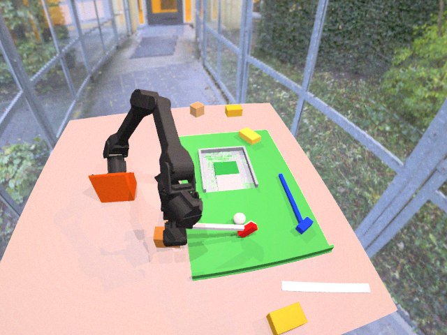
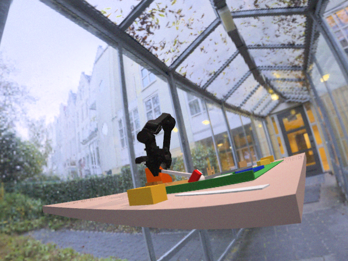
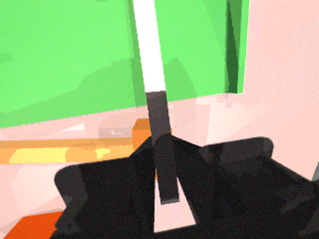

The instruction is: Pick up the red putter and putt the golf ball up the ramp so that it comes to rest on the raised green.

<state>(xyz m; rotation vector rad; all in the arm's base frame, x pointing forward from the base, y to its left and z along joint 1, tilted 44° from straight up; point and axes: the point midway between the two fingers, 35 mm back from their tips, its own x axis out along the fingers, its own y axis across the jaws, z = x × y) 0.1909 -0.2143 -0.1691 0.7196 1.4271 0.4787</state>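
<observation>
The red putter lies 12 cm ahead of my gripper tip, 1 cm to the right of it and 1 cm below it. From my gripper tip the other things lie so: white golf ball (22 cm ahead, 5 cm below, 3 cm to the left); then green mat (28 cm ahead, 20 cm to the left, 8 cm below); then blue putter (45 cm ahead, 6 cm below, 5 cm to the left).
</observation>
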